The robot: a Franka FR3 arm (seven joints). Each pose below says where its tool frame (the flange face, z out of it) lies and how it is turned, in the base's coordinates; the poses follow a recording.
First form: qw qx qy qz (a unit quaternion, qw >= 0); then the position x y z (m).
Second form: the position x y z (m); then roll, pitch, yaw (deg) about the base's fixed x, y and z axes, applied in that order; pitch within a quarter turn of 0, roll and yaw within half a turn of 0. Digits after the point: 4 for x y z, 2 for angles.
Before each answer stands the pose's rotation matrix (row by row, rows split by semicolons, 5 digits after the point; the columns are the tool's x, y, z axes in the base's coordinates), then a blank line. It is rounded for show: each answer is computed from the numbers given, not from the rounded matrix.
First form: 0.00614, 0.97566, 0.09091, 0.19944, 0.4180, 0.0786, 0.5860
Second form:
0.90392 0.17495 0.39029; 0.17985 -0.98340 0.02428; 0.38806 0.04824 -0.92037

0.4180, 0.0786, 0.5860, 177.00, -22.83, 11.25
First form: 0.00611, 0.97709, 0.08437, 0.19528, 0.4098, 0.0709, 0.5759
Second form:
0.90949 0.16249 0.38265; 0.16726 -0.98569 0.02101; 0.38058 0.04489 -0.92366

0.4098, 0.0709, 0.5759, 177.22, -22.37, 10.42
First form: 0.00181, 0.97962, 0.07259, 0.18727, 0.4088, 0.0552, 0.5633
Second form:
0.91932 0.14154 0.36717; 0.14290 -0.98945 0.02364; 0.36664 0.03073 -0.92985

0.4088, 0.0552, 0.5633, 178.11, -21.51, 8.84
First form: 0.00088, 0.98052, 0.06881, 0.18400, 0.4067, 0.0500, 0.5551
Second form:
0.92282 0.13461 0.36095; 0.13526 -0.99053 0.02360; 0.36071 0.02705 -0.93229

0.4067, 0.0500, 0.5551, 178.34, -21.14, 8.34
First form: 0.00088, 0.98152, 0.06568, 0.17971, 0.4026, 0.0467, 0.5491
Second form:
0.92678 0.12862 0.35290; 0.12925 -0.99137 0.02188; 0.35267 0.02533 -0.93541

0.4026, 0.0467, 0.5491, 178.45, -20.65, 7.94
